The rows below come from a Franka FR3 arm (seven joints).
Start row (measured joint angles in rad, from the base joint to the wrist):
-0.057, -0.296, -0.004, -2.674, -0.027, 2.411, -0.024
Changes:
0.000, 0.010, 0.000, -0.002, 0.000, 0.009, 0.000
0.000, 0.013, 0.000, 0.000, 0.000, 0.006, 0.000
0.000, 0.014, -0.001, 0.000, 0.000, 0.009, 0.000
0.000, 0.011, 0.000, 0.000, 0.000, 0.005, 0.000
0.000, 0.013, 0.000, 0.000, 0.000, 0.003, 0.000
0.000, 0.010, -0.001, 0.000, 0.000, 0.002, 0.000
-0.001, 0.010, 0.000, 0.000, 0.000, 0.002, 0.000
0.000, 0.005, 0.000, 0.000, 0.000, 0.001, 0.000
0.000, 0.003, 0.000, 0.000, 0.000, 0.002, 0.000
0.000, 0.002, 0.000, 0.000, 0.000, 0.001, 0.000
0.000, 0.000, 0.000, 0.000, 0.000, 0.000, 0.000
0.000, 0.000, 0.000, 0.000, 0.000, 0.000, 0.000
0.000, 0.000, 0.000, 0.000, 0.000, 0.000, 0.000
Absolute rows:
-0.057, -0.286, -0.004, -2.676, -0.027, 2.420, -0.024
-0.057, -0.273, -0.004, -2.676, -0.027, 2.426, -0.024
-0.057, -0.259, -0.005, -2.676, -0.027, 2.435, -0.024
-0.057, -0.248, -0.005, -2.676, -0.027, 2.440, -0.024
-0.057, -0.235, -0.005, -2.676, -0.027, 2.443, -0.024
-0.057, -0.225, -0.006, -2.676, -0.027, 2.445, -0.024
-0.058, -0.215, -0.006, -2.676, -0.027, 2.447, -0.024
-0.058, -0.210, -0.006, -2.676, -0.027, 2.448, -0.024
-0.058, -0.207, -0.006, -2.676, -0.027, 2.450, -0.024
-0.058, -0.205, -0.006, -2.676, -0.027, 2.451, -0.024
-0.058, -0.205, -0.006, -2.676, -0.027, 2.451, -0.024
-0.058, -0.205, -0.006, -2.676, -0.027, 2.451, -0.024
-0.058, -0.205, -0.006, -2.676, -0.027, 2.451, -0.024

